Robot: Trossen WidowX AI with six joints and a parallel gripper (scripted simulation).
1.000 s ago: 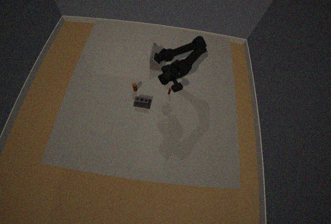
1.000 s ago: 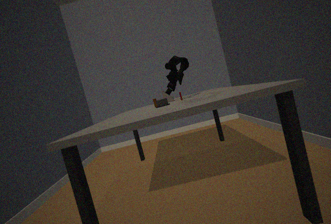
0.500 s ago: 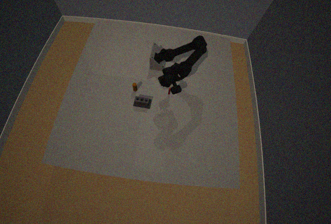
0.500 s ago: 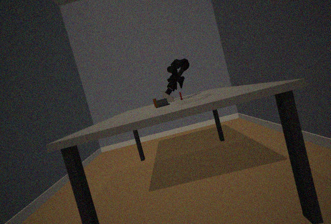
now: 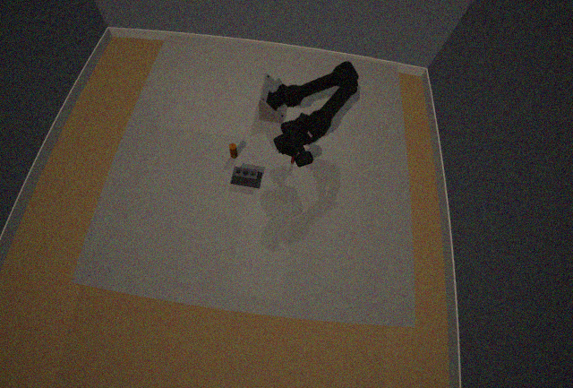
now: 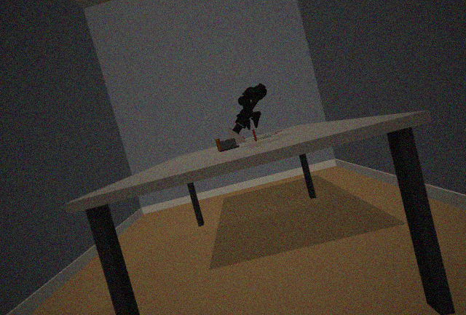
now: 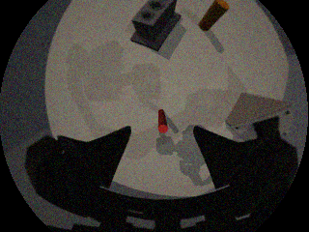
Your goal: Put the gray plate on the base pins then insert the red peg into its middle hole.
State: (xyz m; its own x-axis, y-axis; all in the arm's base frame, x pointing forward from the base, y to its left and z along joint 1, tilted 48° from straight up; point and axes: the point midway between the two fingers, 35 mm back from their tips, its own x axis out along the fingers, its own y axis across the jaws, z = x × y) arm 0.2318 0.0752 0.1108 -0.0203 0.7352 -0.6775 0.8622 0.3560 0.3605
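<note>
My gripper tip is 40 mm above the red peg. The rest, counted from my gripper tip: gray plate (180 mm to the right, 110 mm ahead, 40 mm below); then orange cylinder (250 mm to the right, 40 mm below, 20 mm ahead); then dark base (170 mm to the right, 110 mm ahead, 80 mm below).
</note>
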